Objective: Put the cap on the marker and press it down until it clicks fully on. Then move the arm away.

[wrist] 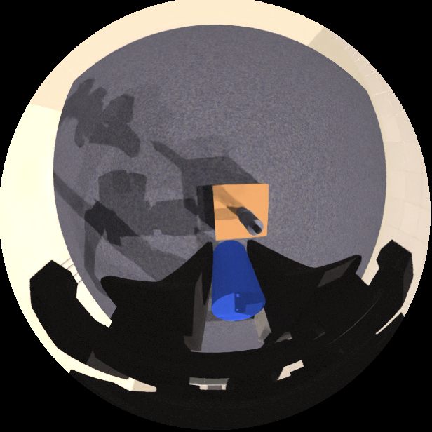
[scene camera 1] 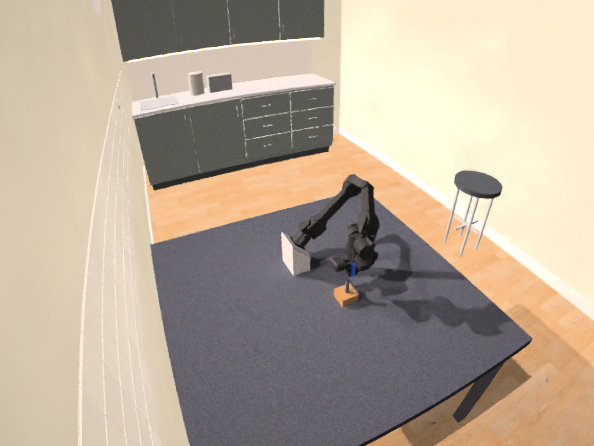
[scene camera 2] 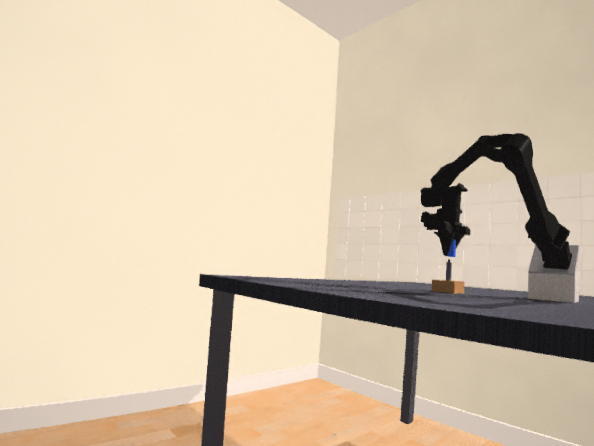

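Where they show: gripper, between the fingertips: (scene camera 1: 352, 275) (scene camera 2: 447, 255); arm's base, origin of its link: (scene camera 1: 297, 243) (scene camera 2: 557, 260).
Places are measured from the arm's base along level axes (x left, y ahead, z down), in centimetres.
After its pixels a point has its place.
Note:
The blue cap (scene camera 1: 353, 269) @(x 12.3, y 28.5, z -3.7 cm) (scene camera 2: 452, 248) @(x 13.4, y 26.1, z -2.3 cm) (wrist: 236, 280) is held between the fingers of my gripper (scene camera 2: 450, 254) @(x 12.5, y 28.1, z 0.0 cm) (wrist: 229, 245), which is shut on it. The dark grey marker (scene camera 1: 347, 287) @(x 9.6, y 29.6, z 4.3 cm) (scene camera 2: 449, 270) @(x 10.4, y 28.3, z 4.4 cm) (wrist: 248, 219) stands upright in an orange block (scene camera 1: 346, 296) @(x 8.6, y 31.1, z 7.6 cm) (scene camera 2: 448, 286) @(x 13.5, y 26.9, z 9.3 cm) (wrist: 231, 227) on the dark table. In scene camera 2 the cap is a little above the marker's tip, with a small gap between them. In the wrist view the marker's tip shows beyond the cap, a little to the right. The cap's inside is hidden.
The dark table (scene camera 1: 250, 360) @(x -35.8, y 42.6, z 11.3 cm) (scene camera 2: 350, 295) @(x 62.2, y 24.0, z 11.3 cm) carries the arm's pale base (scene camera 1: 296, 260) @(x -3.4, y 7.4, z 2.9 cm) (scene camera 2: 552, 286) @(x 3.0, y 0.6, z 7.3 cm) behind the block. A black stool (scene camera 1: 478, 184) stands on the floor beside the table. A kitchen counter (scene camera 1: 260, 88) runs along the back wall.

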